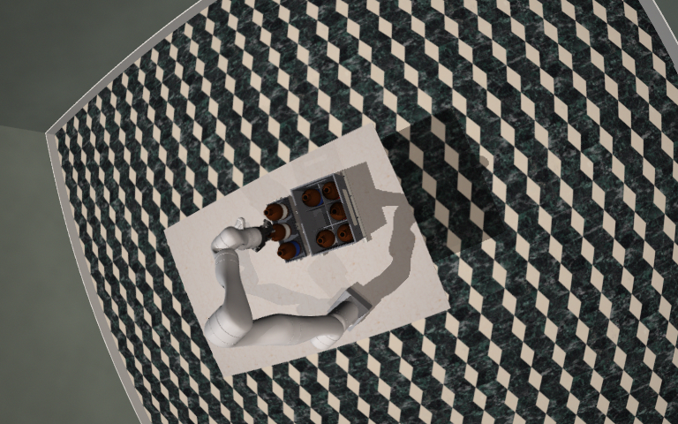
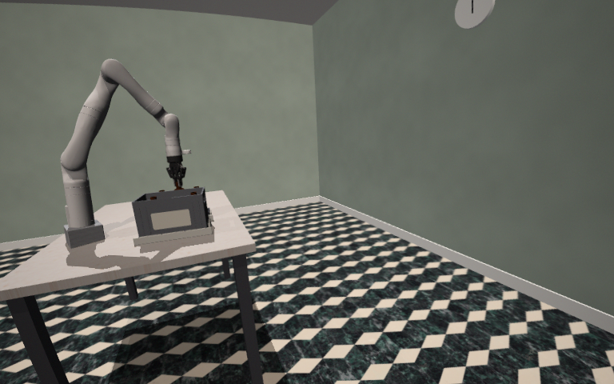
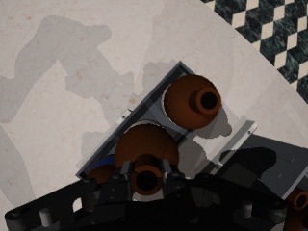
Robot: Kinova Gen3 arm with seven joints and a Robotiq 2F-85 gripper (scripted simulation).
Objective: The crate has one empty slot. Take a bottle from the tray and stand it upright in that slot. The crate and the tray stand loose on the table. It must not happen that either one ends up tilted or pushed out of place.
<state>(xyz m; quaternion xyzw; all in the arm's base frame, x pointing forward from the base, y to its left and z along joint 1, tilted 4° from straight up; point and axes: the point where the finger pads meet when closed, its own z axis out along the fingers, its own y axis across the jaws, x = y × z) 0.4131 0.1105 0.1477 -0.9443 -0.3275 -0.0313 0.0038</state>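
Right now my hand is 70 mm above the brown bottle. Round my hand: grey tray (180 mm below); grey crate (220 mm to the right, 110 mm below, 30 mm behind).
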